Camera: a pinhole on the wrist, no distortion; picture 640 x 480 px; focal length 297.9 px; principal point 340.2 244.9 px. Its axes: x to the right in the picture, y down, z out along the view. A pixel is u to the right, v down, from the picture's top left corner.
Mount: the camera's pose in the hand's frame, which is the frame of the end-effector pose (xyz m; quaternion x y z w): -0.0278 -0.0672 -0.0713 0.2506 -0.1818 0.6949 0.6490
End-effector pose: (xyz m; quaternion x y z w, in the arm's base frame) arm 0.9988 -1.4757 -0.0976 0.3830 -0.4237 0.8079 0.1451
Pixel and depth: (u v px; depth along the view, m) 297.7 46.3 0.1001
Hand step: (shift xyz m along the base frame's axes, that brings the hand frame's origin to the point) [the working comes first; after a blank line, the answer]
In the camera's frame: -0.0143 -0.0667 0.1001

0.0379 0.0765 0.1108
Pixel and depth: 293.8 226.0 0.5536
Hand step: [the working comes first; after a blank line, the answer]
In the camera's frame: -0.0862 -0.0351 0.5536

0.3662 0.0081 0.4261
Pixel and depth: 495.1 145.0 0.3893
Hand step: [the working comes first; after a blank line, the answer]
In the camera's frame: 0.2024 -0.1306 0.3893

0.1471 -0.2232 0.2922
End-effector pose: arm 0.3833 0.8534 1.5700 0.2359 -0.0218 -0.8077 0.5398
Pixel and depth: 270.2 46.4 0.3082
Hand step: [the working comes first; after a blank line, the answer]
In the camera's frame: -0.0724 -0.2054 0.3082

-0.3598 -0.0958 -0.0519
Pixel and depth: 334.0 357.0 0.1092
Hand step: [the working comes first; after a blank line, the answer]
In the camera's frame: -0.0023 0.0411 0.1092

-0.1075 0.1021 -0.0028
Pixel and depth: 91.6 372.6 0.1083
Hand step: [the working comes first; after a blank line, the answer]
In the camera's frame: -0.0904 0.0464 0.1083

-0.1472 0.1455 -0.0685
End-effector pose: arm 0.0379 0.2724 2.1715 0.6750 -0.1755 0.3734 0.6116
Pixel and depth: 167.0 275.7 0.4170
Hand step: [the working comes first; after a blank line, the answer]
In the camera's frame: -0.2424 0.0431 0.4170

0.3792 -0.0285 -0.3615
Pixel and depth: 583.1 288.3 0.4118
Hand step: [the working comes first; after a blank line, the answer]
In the camera's frame: 0.3358 0.0600 0.4118

0.1262 -0.4462 -0.0515
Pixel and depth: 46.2 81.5 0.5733
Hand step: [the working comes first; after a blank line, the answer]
In the camera's frame: -0.5658 -0.3145 0.5733

0.8280 0.2013 -0.3108
